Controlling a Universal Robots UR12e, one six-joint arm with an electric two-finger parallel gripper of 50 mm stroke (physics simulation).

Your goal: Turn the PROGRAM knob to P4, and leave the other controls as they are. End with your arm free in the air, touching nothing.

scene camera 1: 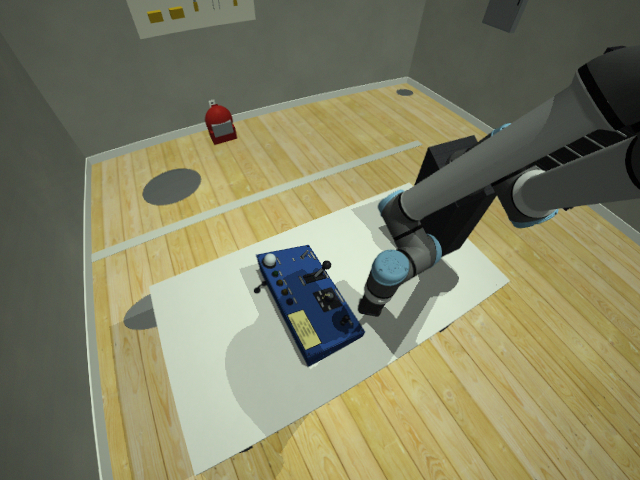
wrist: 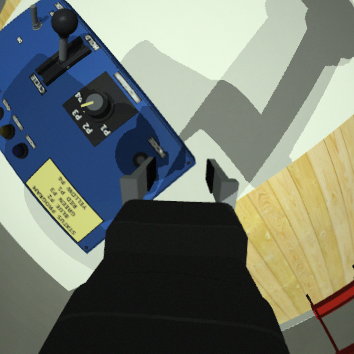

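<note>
The blue control box [scene camera 1: 330,333] [wrist: 65,172] lies on the white table top [scene camera 1: 206,403]. Its PROGRAM knob [scene camera 1: 327,296] [wrist: 98,103] is black with a grey cap, on a black square plate. In the wrist view, the yellow line on the cap points left and slightly down, towards P3, below the P4 label. My gripper [scene camera 1: 369,312] [wrist: 180,167] is open and empty, above the table beside the box's MODE end. In the wrist view its left finger partly covers the MODE knob [wrist: 141,159]; the PROGRAM knob lies up and left of the fingers, apart from them.
A lever with a black ball [scene camera 1: 326,265] [wrist: 64,21] stands up beside the PROGRAM knob. The box also carries a white dome [scene camera 1: 269,259], several dark buttons, a side lever [scene camera 1: 257,289] and a yellow label [scene camera 1: 304,329] [wrist: 65,200]. A black block [scene camera 1: 460,222] stands behind the wrist.
</note>
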